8 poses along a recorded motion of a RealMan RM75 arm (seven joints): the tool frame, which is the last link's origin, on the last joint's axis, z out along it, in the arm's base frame.
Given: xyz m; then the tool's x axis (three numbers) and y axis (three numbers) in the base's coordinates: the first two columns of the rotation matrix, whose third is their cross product.
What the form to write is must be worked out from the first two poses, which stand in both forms.
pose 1, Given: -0.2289, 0.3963, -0.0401, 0.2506, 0.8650, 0.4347, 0.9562, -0.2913, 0.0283
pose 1, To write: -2.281, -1.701, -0.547, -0.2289, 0.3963, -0.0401
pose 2, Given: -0.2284, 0.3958, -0.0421, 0.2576, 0.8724, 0.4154, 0.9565, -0.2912, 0.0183
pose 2, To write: -2.292, -1.705, -0.515, -0.2284, 0.3958, -0.0421
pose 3, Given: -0.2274, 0.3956, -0.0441, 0.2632, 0.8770, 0.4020, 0.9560, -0.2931, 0.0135
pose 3, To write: -2.301, -1.707, -0.495, -0.2274, 0.3956, -0.0441
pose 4, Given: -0.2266, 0.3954, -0.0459, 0.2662, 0.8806, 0.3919, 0.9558, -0.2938, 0.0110
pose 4, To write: -2.308, -1.709, -0.481, -0.2266, 0.3954, -0.0459
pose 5, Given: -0.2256, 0.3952, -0.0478, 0.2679, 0.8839, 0.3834, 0.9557, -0.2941, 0.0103
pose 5, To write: -2.314, -1.713, -0.470, -0.2256, 0.3952, -0.0478
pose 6, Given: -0.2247, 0.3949, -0.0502, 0.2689, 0.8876, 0.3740, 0.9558, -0.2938, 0.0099
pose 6, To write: -2.320, -1.717, -0.459, -0.2247, 0.3949, -0.0502
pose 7, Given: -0.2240, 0.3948, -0.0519, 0.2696, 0.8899, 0.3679, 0.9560, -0.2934, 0.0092
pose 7, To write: -2.323, -1.720, -0.451, -0.2240, 0.3948, -0.0519
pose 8, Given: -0.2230, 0.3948, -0.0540, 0.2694, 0.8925, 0.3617, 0.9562, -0.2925, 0.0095
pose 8, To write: -2.327, -1.725, -0.444, -0.2230, 0.3948, -0.0540
